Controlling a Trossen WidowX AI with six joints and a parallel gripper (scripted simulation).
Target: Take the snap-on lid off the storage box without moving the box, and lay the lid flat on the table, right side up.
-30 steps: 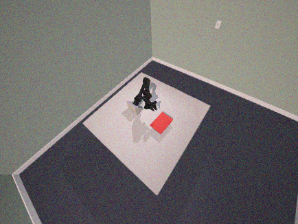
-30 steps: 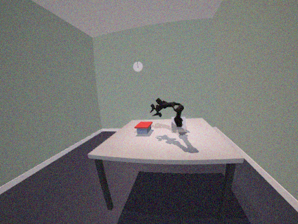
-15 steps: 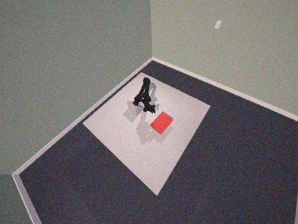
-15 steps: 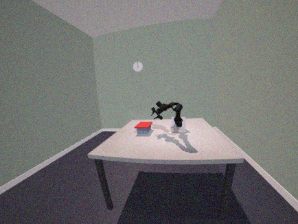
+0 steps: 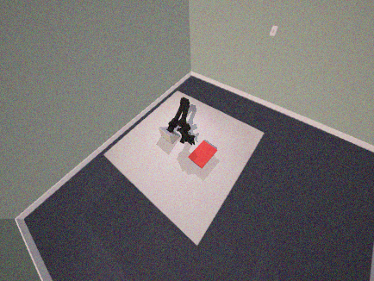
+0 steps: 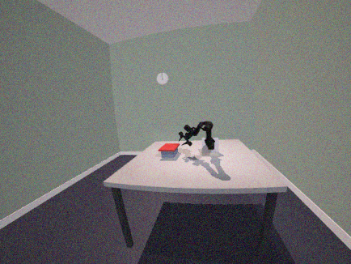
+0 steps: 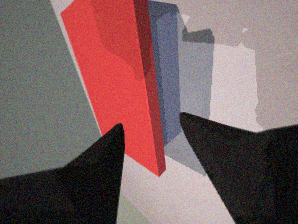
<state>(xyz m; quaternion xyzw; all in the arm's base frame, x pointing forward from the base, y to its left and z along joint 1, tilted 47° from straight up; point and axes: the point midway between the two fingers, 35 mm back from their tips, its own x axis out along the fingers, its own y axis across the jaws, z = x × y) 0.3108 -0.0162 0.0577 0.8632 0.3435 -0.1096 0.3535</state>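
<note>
Now: the red lid 120 mm ahead of my gripper tip, 10 mm to the left of it and 40 mm below it. From my gripper tip the other things lie so: storage box 120 mm ahead, 10 mm to the left, 80 mm below.
</note>
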